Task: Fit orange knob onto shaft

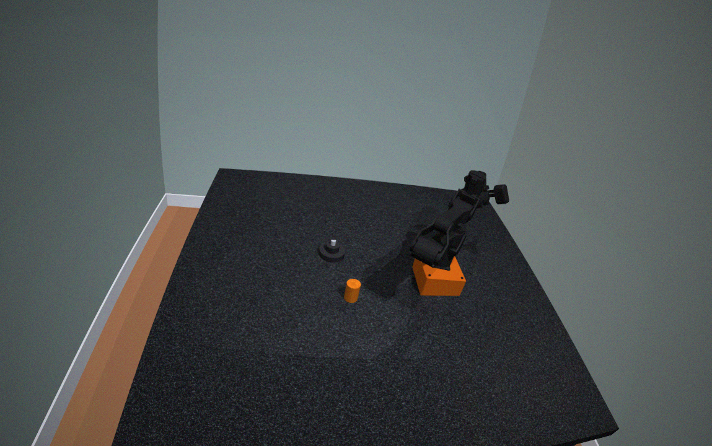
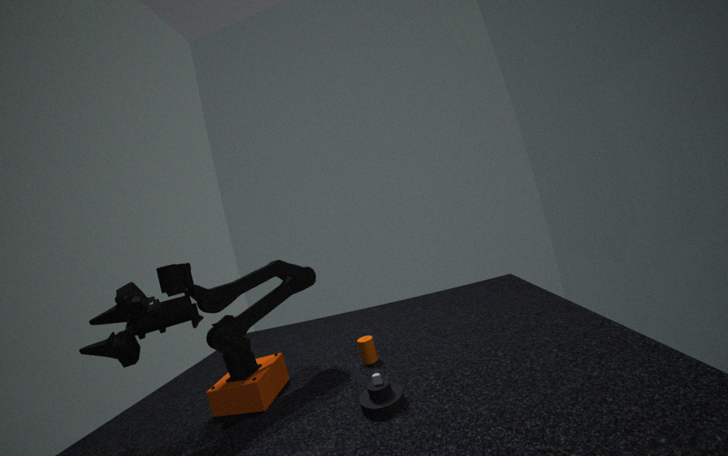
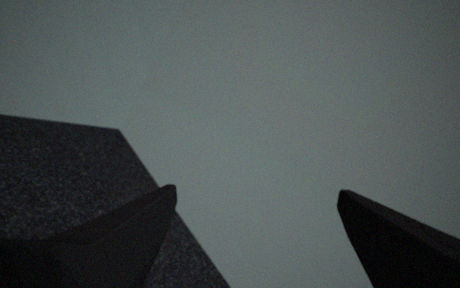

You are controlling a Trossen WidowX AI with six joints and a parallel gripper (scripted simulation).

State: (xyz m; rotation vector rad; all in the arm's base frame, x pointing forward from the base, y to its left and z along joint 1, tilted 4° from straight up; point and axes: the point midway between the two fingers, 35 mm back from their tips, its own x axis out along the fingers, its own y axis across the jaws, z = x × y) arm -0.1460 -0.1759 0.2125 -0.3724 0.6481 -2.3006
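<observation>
My gripper tip is 450 mm short of the orange knob, 360 mm to the right of it and 220 mm above it. Round my gripper tip: dark round pedestal (530 mm ahead, 230 mm below, 170 mm to the left).
</observation>
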